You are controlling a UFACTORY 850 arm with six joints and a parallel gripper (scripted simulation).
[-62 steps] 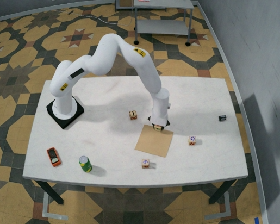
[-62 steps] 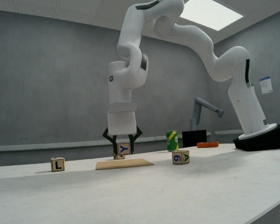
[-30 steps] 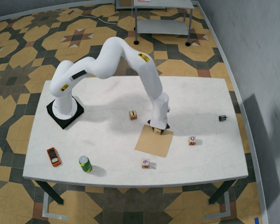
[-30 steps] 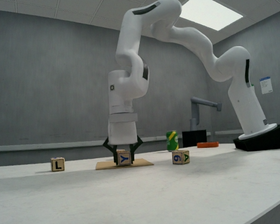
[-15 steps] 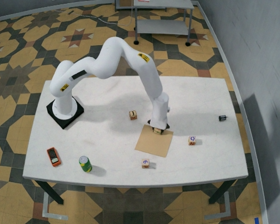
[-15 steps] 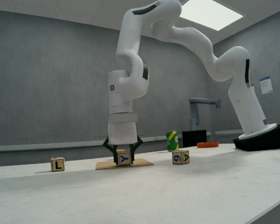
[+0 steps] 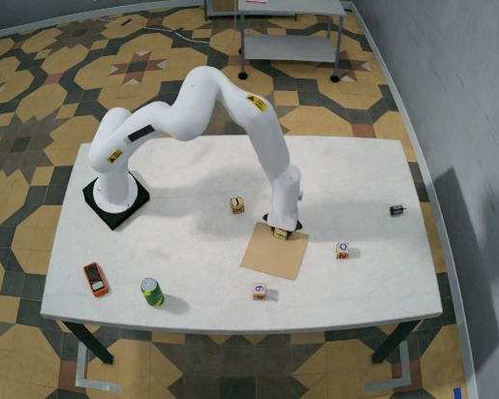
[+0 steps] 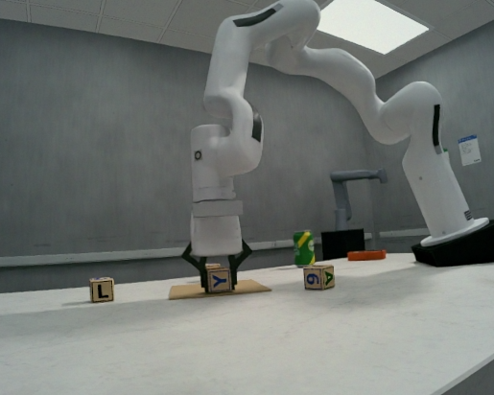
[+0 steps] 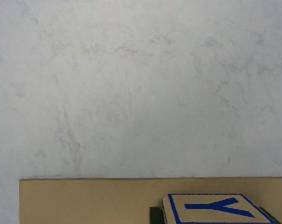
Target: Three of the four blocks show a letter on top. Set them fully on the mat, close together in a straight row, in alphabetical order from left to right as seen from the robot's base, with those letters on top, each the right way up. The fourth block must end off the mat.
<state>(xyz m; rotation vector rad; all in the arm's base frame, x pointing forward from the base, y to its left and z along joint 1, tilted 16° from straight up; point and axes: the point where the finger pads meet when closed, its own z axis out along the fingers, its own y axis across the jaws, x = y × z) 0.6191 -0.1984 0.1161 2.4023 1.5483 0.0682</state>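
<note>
My hand is 140 mm to the right of the J block and 140 mm past it. From my hand the other things lie so: tan mat (60 mm to the right, 30 mm behind, 20 mm below); small black object (500 mm ahead, 40 mm to the left, 10 mm below); Q block (210 mm ahead, 110 mm to the right).
</note>
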